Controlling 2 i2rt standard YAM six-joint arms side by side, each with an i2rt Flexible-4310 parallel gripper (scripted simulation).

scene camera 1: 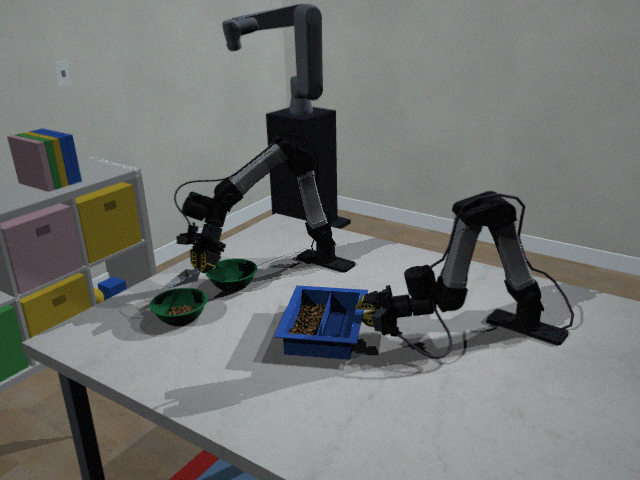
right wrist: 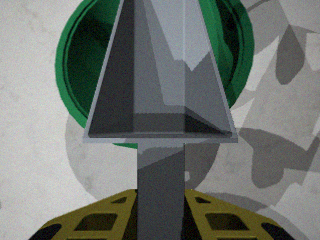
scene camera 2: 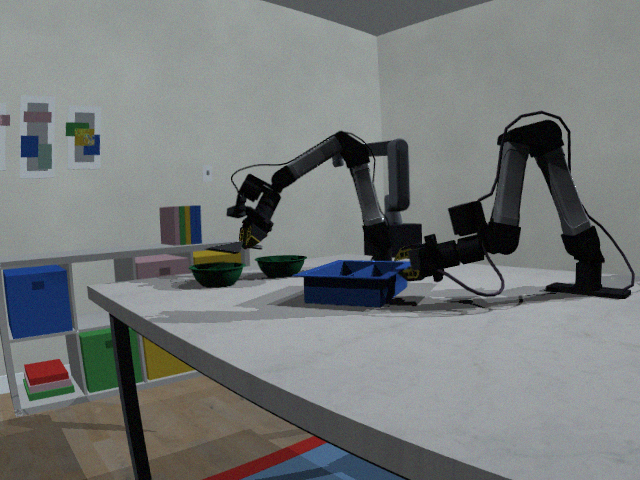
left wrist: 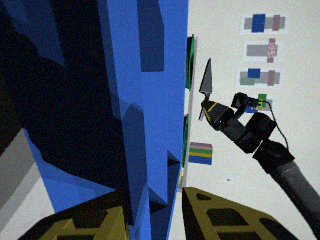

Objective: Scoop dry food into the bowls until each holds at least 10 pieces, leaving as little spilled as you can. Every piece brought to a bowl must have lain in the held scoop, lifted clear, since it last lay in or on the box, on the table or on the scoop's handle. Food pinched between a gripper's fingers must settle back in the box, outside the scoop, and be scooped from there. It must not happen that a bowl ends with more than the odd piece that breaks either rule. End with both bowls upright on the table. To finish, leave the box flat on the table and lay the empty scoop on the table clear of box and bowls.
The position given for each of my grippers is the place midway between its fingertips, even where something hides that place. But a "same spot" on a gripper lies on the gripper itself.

Scene:
my left gripper: scene camera 1; scene camera 2; left wrist 157,196; not seen in the right wrist view (out of frame)
my right gripper: scene camera 1 200,272; right wrist 160,198; scene camera 2; left wrist
blue box: scene camera 1 338,321; scene camera 2 354,290; left wrist 96,97; not seen in the right wrist view (out of frame)
same spot on my right gripper: (scene camera 2: pixel 252 234) = (left wrist: pixel 217 104)
same spot on my left gripper: (scene camera 2: pixel 446 254) = (scene camera 1: pixel 401 310)

